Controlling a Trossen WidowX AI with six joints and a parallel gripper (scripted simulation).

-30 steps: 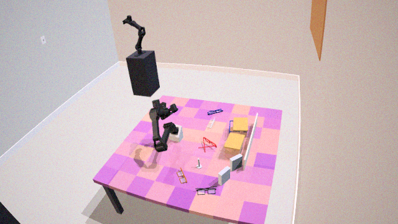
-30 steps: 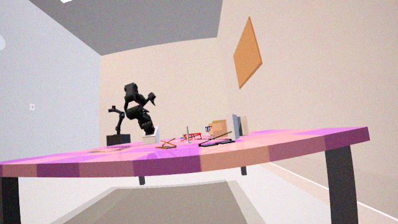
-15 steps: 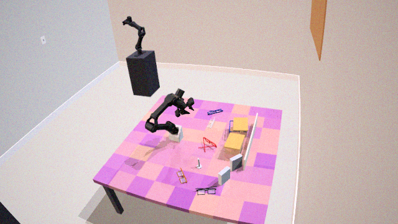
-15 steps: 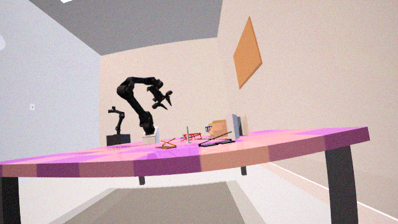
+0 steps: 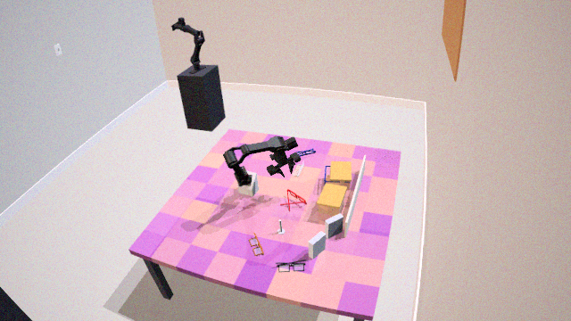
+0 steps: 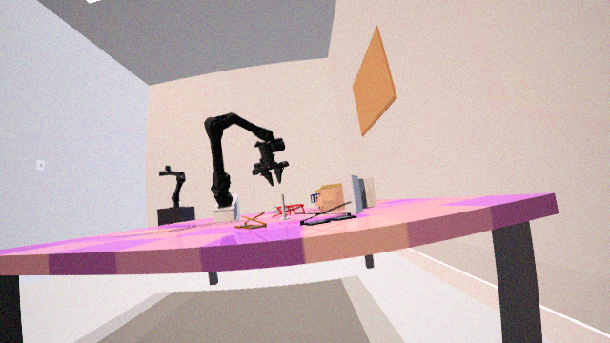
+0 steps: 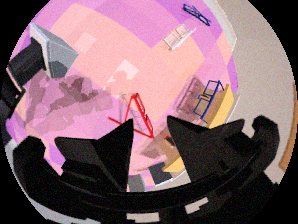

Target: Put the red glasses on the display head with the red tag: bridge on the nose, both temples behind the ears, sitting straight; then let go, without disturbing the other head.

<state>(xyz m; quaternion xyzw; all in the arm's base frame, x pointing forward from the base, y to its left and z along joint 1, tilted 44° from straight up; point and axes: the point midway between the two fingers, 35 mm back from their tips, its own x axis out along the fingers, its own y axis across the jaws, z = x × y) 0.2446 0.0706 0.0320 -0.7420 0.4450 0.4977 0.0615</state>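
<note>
The small post lies 29 cm to the right of my gripper tip, 12 cm below it and 6 cm ahead of it. Round my gripper tip: white panel (38 cm ahead, 9 cm below, 6 cm to the left); tan display head (24 cm ahead, 9 cm below, 5 cm to the right).
</note>
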